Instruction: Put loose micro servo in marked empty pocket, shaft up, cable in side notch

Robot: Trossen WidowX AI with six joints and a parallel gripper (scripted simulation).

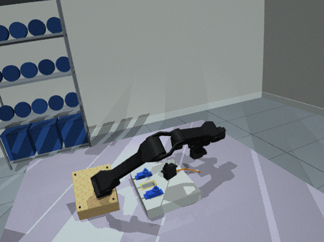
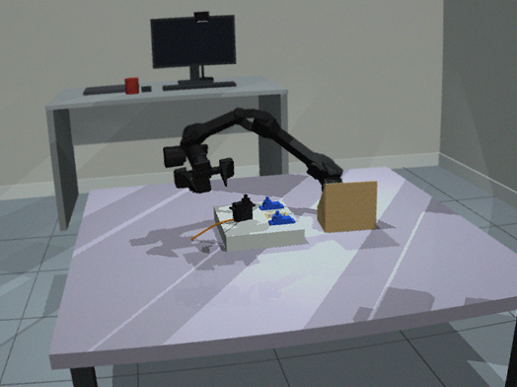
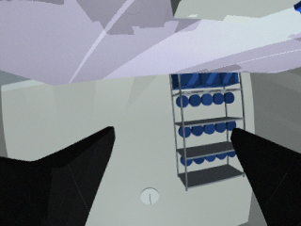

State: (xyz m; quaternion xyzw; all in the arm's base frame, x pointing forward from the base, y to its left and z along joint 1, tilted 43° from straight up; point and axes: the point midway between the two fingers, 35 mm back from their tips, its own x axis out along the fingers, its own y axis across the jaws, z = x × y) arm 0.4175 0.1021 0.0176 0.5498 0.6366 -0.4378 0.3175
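Now: gripper tip 10 cm past the deck block, 9 cm to the left of it and 16 cm above it.
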